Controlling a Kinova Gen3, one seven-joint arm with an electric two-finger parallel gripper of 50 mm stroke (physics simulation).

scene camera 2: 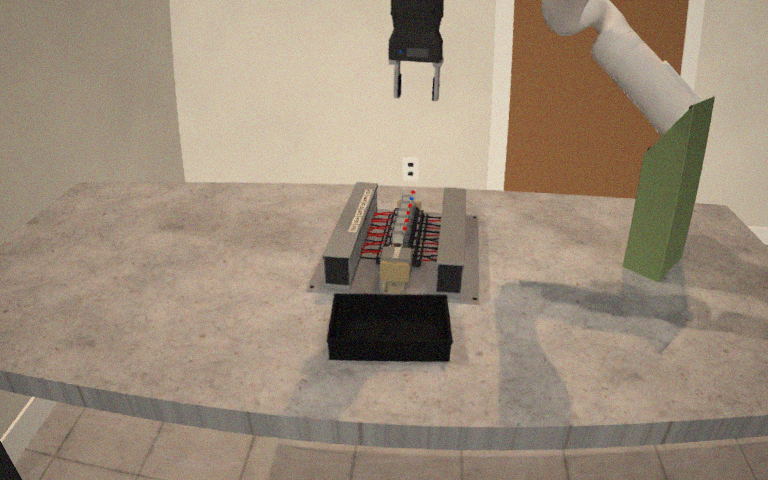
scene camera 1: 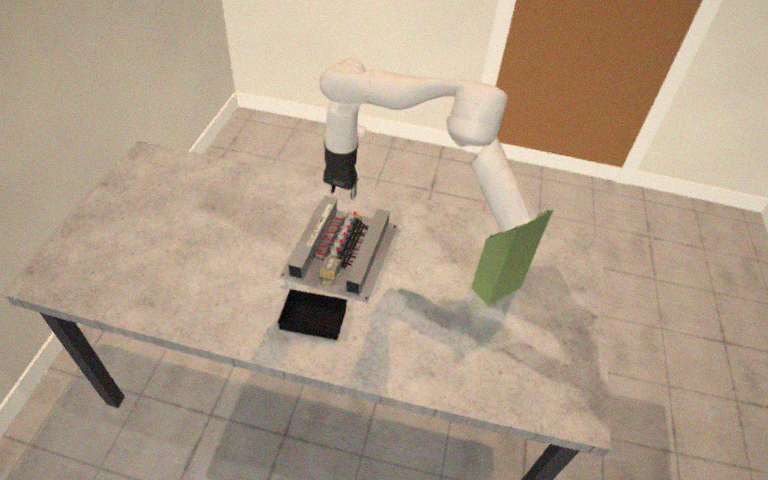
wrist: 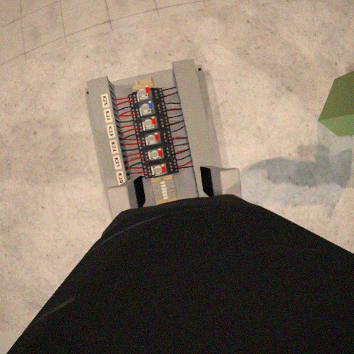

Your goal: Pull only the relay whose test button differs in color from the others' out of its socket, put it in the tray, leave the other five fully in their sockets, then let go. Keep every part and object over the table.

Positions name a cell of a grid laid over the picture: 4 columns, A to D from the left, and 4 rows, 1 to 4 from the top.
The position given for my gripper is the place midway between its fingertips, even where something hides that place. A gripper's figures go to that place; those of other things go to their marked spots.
My gripper (scene camera 2: C1): 0.89 m from the lens. A baseplate (scene camera 2: B3) is 0.95 m from the lens.
